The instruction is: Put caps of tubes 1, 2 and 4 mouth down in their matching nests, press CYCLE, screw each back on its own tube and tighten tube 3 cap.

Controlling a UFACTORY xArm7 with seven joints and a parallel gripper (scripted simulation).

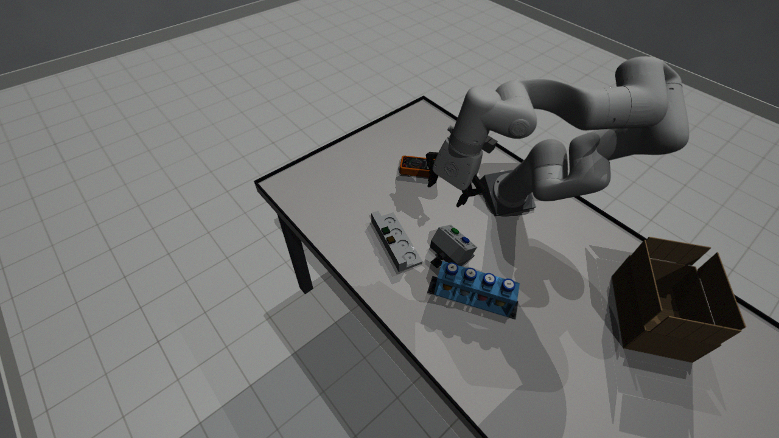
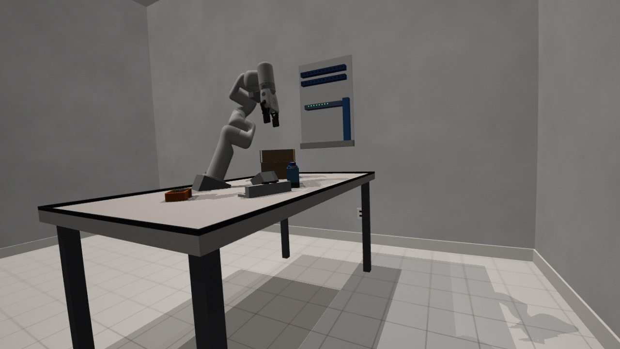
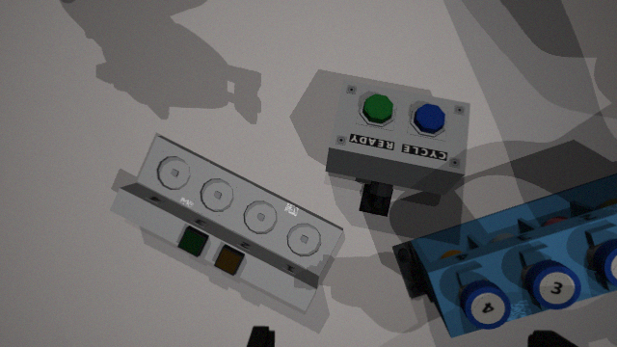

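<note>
My gripper is now 220 mm to the right of the cap 1, 200 mm above it and 80 mm past it. Also, from my hand: cap 3 (200 mm below, 140 mm to the left, 10 mm behind); green key (250 mm below, 90 mm behind, 30 mm to the right); cap 4 (200 mm below, 110 mm to the left, 20 mm ahead).
</note>
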